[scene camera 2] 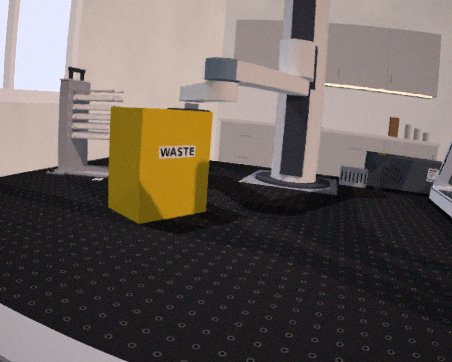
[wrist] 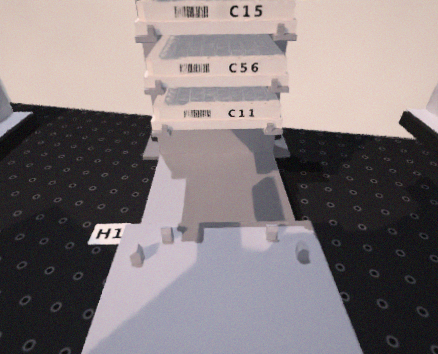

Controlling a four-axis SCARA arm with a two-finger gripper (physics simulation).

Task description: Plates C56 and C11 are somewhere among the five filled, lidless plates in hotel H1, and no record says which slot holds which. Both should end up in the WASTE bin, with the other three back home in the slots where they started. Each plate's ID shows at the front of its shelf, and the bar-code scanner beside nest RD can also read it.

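Frame: origin at the arm's base, x back, y down, z right, level; centimetres.
Where they show: gripper, fingertip midpoint: (wrist: 218, 98); arm's base at its link origin: (scene camera 2: 292, 184).
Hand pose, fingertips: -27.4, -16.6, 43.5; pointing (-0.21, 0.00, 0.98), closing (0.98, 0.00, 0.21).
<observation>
Each offset is from my fingertips to the top centre of the thing, as dx, dy, dz. "spot": to the spot under its first point.
In the wrist view, plate C11 @(-3.0, +3.1, +12.5) (wrist: 220, 112) is on the lowest visible shelf of hotel H1 @(spot: -8.3, +1.1, +17.2) (scene camera 2: 73, 125) (wrist: 230, 190). Plate C56 @(-3.0, +0.3, +12.5) (wrist: 220, 67) is directly above it, and plate C15 @(spot: -1.5, -2.1, +6.4) (wrist: 215, 11) above that. Higher shelves are outside the wrist view. My gripper (wrist: 218, 98) is open, its fingers at the left and right edges of the wrist view, wide of the stack, with no plate between them. In the scene view the yellow WASTE bin @(-27.5, -4.7, -23.5) (scene camera 2: 175, 175) hides the gripper and part of the hotel shelves; its inside does not show.
A pale nest plate @(+1.3, +8.3, -5.3) (wrist: 225, 300) with small pegs lies in front of the hotel, beside the H1 label @(spot: -11.4, +15.3, +4.7) (wrist: 107, 233). The arm (scene camera 2: 270, 77) reaches from its column (scene camera 2: 295, 135) to above and behind the bin. A dark grey box @(spot: +30.8, +8.3, -79.5) (scene camera 2: 400, 172) stands at the back right.
</observation>
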